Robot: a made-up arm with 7 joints.
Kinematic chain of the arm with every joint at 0, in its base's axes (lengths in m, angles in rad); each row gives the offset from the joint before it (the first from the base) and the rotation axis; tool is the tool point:
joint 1: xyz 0 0 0 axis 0 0.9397 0.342
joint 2: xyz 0 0 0 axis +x
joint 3: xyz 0 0 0 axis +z
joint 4: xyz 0.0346 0 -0.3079 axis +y
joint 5: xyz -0.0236 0 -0.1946 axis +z
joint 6: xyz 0 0 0 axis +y
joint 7: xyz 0 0 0 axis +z
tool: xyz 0 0 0
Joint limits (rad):
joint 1: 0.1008..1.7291
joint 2: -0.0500..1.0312
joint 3: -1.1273..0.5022
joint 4: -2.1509..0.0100
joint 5: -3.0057..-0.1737
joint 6: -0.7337..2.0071
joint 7: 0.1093..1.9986
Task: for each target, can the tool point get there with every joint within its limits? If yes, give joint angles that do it. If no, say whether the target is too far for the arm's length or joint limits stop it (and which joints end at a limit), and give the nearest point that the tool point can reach.
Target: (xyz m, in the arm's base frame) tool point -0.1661 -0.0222 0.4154
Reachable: no: joint limits stop it (at a limit: joint 1, joint 3, joint 4) | nearest point -0.4381 0.1999 0.1430 | short by 0.444 m
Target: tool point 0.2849 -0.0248 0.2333
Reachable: no: joint limits stop it (at a limit: joint 1, joint 2, joint 3, joint 4) | nearest point 0.1726 0.2477 -0.0436 | short by 0.404 m
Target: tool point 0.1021 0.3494 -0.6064
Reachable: no: too far | nearest point 0.0518 0.2499 -0.4330 | short by 0.206 m
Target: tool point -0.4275 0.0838 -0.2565
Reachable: yes | joints 1.0747 0.3825 -0.6539 -0.1609 -0.4275 -0.0447 1.4056
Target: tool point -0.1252 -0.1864 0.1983
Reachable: no: joint limits stop it (at a limit: joint 1, joint 3, joint 4) | nearest point -0.2546 -0.1332 -0.1025 | short by 0.332 m
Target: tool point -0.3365 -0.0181 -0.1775
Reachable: yes | joints 1.5671 0.6250 -0.8078 -1.7155 -1.3868 1.5906 0.4384
